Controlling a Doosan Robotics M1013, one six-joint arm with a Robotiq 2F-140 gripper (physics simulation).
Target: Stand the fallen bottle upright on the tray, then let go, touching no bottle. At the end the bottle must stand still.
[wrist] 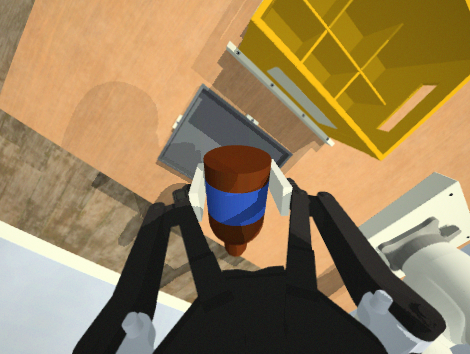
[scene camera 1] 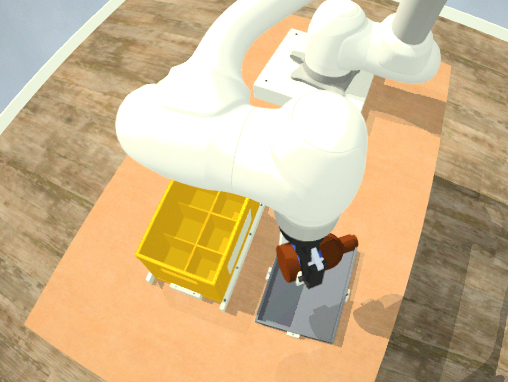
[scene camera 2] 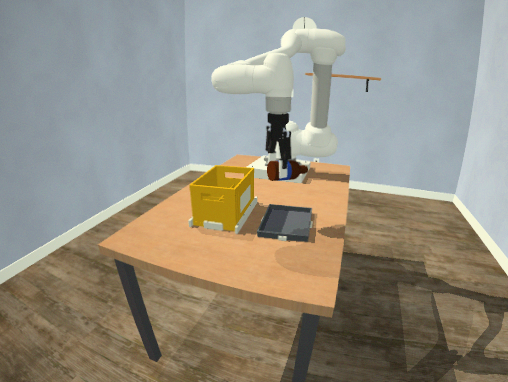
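Pixels of known places: gripper, fingertip midpoint: (wrist: 236,172) (scene camera 1: 295,262) (scene camera 2: 277,174); arm's base, link origin: (wrist: 410,244) (scene camera 1: 326,73).
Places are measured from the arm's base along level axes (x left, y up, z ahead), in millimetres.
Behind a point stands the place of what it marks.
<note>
A brown bottle with a blue label (scene camera 1: 332,251) {x 272, y 207, z 620 mm} (scene camera 2: 274,170) {x 221, y 190, z 694 mm} (wrist: 236,206) {x 231, y 215, z 650 mm} lies on its side in the air, its neck pointing right in both scene views. My gripper (scene camera 2: 279,169) {x 218, y 165, z 659 mm} (wrist: 236,172) {x 218, y 165, z 659 mm} is shut on the bottle around its label, one white pad on each side. The bottle is held well above the table, clear of the grey tray (scene camera 1: 294,333) {x 285, y -37, z 750 mm} (scene camera 2: 284,236) {x 290, y -35, z 751 mm} (wrist: 178,173) {x 363, y -26, z 676 mm}. In the wrist view the bottle's base faces up the picture and covers part of the tray. No bottle shows on the visible part of the tray's floor.
A tall yellow crate with compartments (scene camera 1: 175,276) {x 0, y 65, z 789 mm} (scene camera 2: 215,210) {x 19, y 28, z 785 mm} (wrist: 300,85) {x 78, y 83, z 669 mm} stands left of the tray in the scene views, inside white rails. The robot's white base (scene camera 1: 272,92) {x -107, y -1, z 167 mm} stands at the back of the wooden table (scene camera 1: 200,345) {x 109, y -52, z 888 mm} (scene camera 2: 200,257) {x 79, y -52, z 982 mm}.
</note>
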